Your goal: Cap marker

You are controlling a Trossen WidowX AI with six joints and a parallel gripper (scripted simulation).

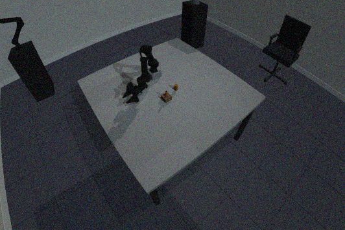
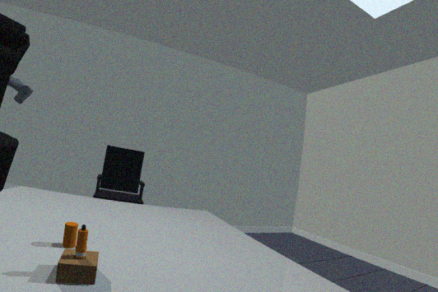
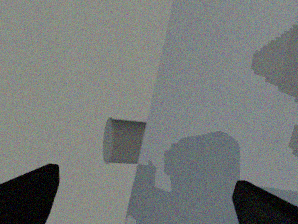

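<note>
My gripper tip is now 45 cm to the right of the orange cap, 6 cm above it and 2 cm short of it. Round my gripper tip: holder block (33 cm to the left, 8 cm ahead, 7 cm below).
</note>
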